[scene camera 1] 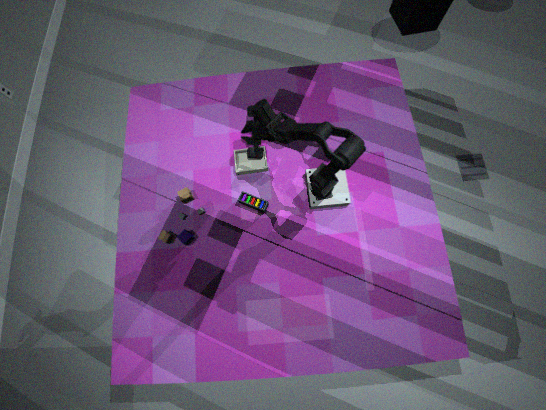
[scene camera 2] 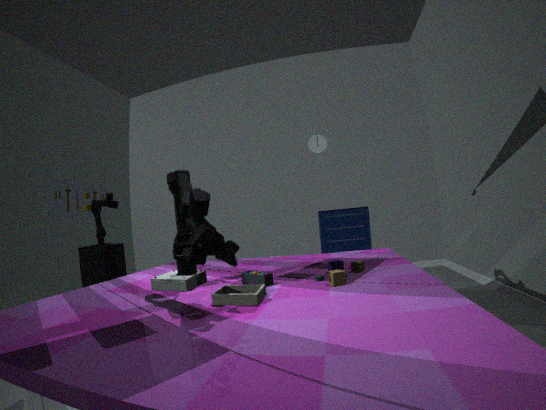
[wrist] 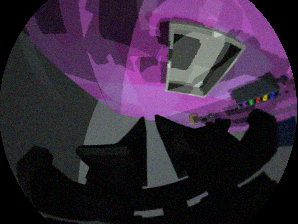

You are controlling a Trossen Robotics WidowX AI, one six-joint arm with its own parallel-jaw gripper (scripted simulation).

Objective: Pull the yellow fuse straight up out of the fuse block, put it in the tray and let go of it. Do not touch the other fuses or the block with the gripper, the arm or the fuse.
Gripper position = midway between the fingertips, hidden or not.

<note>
In view: my gripper (scene camera 2: 234,265).
My gripper shows as well in scene camera 1 (scene camera 1: 241,135) and in the wrist view (wrist: 149,118).
</note>
